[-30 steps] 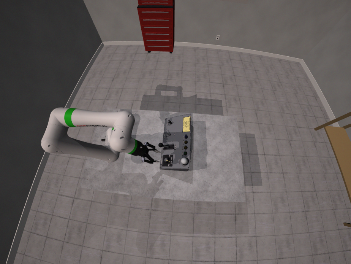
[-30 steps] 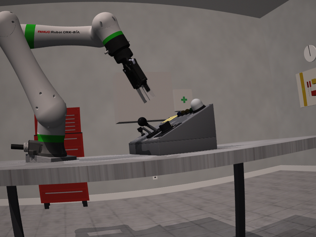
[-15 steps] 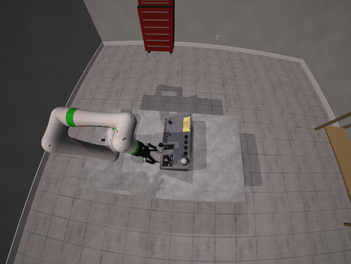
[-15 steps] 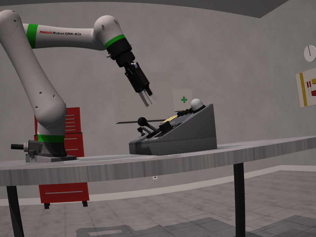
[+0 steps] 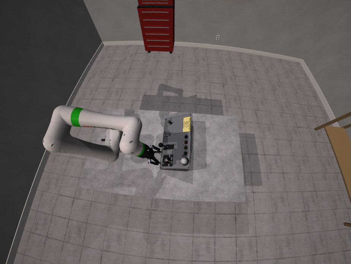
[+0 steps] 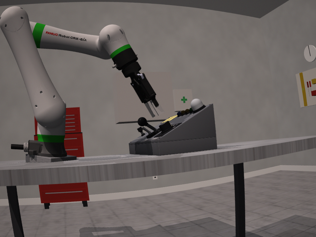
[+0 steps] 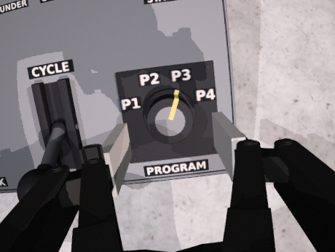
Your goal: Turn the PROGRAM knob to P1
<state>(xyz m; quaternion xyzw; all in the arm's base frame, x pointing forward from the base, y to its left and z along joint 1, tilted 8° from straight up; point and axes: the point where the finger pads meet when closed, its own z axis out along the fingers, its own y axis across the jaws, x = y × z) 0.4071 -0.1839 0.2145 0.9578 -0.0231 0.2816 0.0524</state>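
Now: the cycle lever 12 cm to the left of my hand, 6 cm below it and 2 cm ahead of it. Also, from my hand: grey sloped console (17 cm to the left, 9 cm below, 8 cm ahead); check toggle (24 cm to the left, 8 cm below, 5 cm ahead); mode knob (36 cm to the left, 7 cm below, 6 cm ahead).
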